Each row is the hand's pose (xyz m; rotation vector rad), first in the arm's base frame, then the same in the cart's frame.
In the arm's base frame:
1: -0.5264 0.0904 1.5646 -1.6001 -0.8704 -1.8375
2: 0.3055 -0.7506 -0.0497 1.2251 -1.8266 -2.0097
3: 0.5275 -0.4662 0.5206 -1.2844 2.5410 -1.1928
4: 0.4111 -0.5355 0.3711 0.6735 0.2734 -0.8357
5: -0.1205 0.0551 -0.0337 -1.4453 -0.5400 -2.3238
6: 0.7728 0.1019 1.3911 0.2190 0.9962 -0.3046
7: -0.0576 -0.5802 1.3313 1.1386 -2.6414 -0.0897
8: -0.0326 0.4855 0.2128 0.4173 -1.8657 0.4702
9: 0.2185 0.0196 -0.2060 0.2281 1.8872 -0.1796
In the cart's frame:
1: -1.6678 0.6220 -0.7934 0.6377 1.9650 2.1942
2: -0.0292 -0.3852 -0.2404 -2.0740 2.1599 0.4731
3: -0.3448 0.1778 -0.0432 -0.5822 1.3310 -2.0087
4: -0.2911 0.0099 -0.1414 0.3835 -0.8424 -0.2966
5: -0.1227 0.0884 -1.0136 0.1698 1.6203 2.5848
6: -0.8515 1.1052 0.1112 -0.2891 -0.1384 -0.2958
7: -1.3464 0.1829 -0.1393 -1.0100 2.1787 -1.2583
8: -0.2102 0.5749 -1.1102 -0.1815 -2.4705 1.5650
9: 0.1903 0.1298 -0.7988 -0.2506 0.7456 -0.4496

